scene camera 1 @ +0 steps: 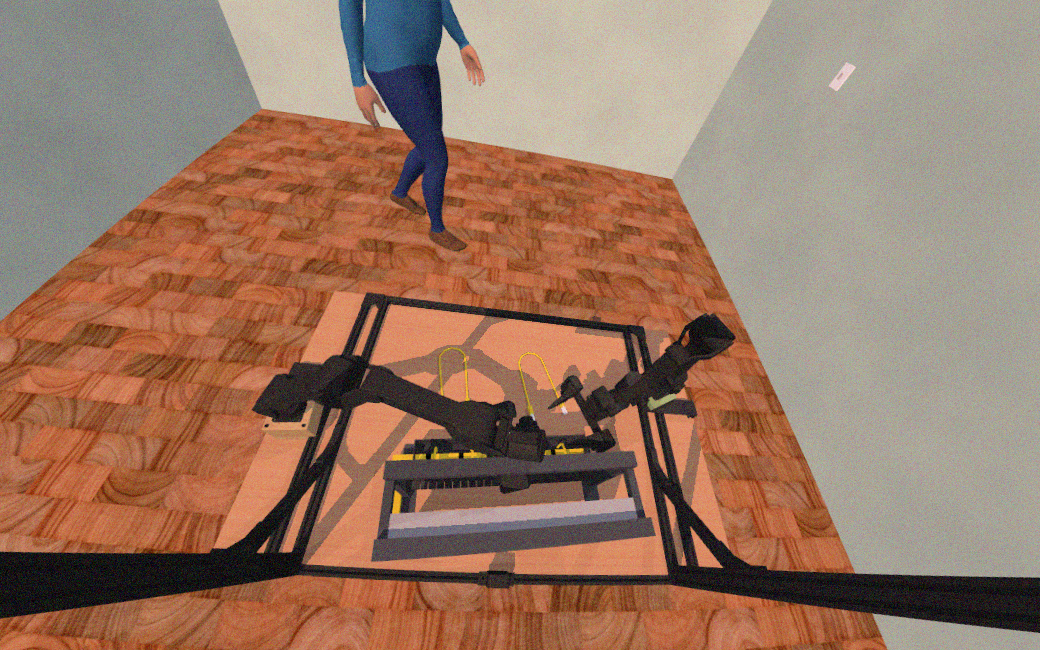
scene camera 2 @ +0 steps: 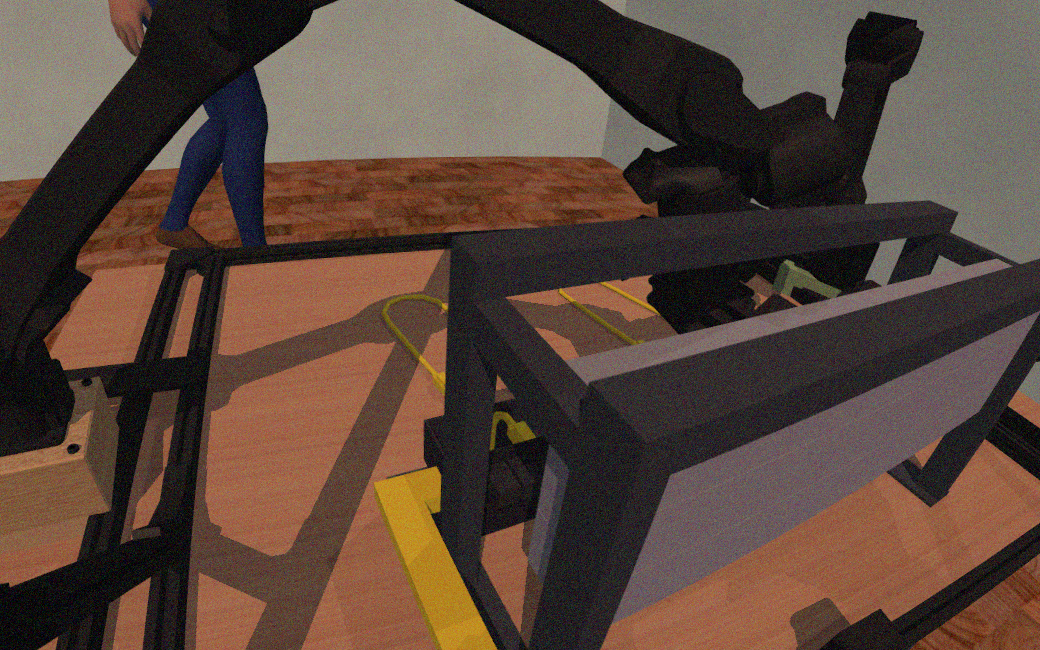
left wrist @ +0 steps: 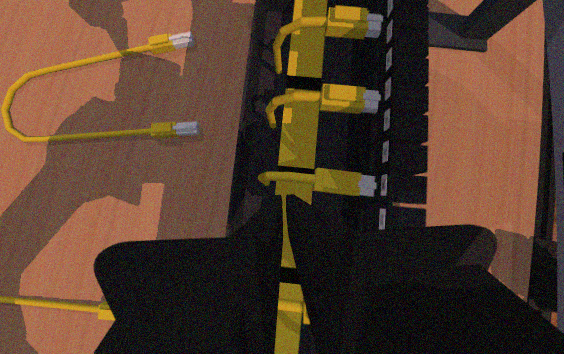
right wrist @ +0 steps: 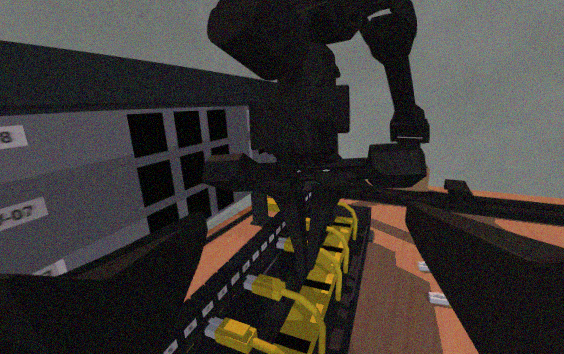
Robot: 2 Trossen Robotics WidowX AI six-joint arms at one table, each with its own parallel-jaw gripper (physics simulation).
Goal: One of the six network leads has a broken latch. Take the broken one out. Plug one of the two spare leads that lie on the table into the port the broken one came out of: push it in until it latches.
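Where they show: left gripper, fingertip midpoint: [left wrist: 283,203] [right wrist: 306,269]; right gripper, fingertip midpoint: [scene camera 1: 557,425] [right wrist: 305,216]; left arm's base, link origin: [scene camera 1: 290,409] [scene camera 2: 25,424]; right arm's base, link origin: [scene camera 1: 656,388].
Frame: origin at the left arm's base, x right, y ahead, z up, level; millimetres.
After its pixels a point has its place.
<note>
The black patch panel [left wrist: 407,105] @(x 183, y 612, z 18 mm) [right wrist: 221,309] @(x 168, y 604, z 12 mm) holds yellow network leads. In the left wrist view, two leads [left wrist: 347,21] @(x 147, y 666, z 15 mm) [left wrist: 344,98] @(x 147, y 614, z 17 mm) carry a bright latch tab. The third lead [left wrist: 337,180] @(x 146, y 565, z 17 mm) [right wrist: 270,286] @(x 143, y 569, z 13 mm) shows none. My left gripper [left wrist: 283,203] @(x 117, y 550, z 24 mm) [right wrist: 306,269] @(x 117, y 550, z 24 mm) [scene camera 1: 530,445] @(x 117, y 550, z 24 mm) is shut, its tips meeting just beside that third lead's cable, over the yellow cable strip [left wrist: 299,140] @(x 124, y 602, z -38 mm). I see nothing between the fingers, and they hide the lead behind them. Two spare leads [left wrist: 172,40] @(x -20, y 712, z -70 mm) [left wrist: 175,128] @(x 0, y 613, z -68 mm) [scene camera 1: 453,361] [scene camera 1: 537,368] @(x -163, y 671, z -74 mm) lie on the table. My right gripper [scene camera 1: 585,415] is open and empty near the panel's end.
A dark rack frame [scene camera 1: 511,464] @(x 184, y 505, z 184 mm) [scene camera 2: 647,245] @(x 198, y 374, z 182 mm) with a grey unit [scene camera 1: 511,516] @(x 268, y 502, z 163 mm) stands in front of the panel. Black frame bars [scene camera 1: 498,316] @(x -356, y 532, z -62 mm) border the table. A person [scene camera 1: 414,97] walks on the floor behind.
</note>
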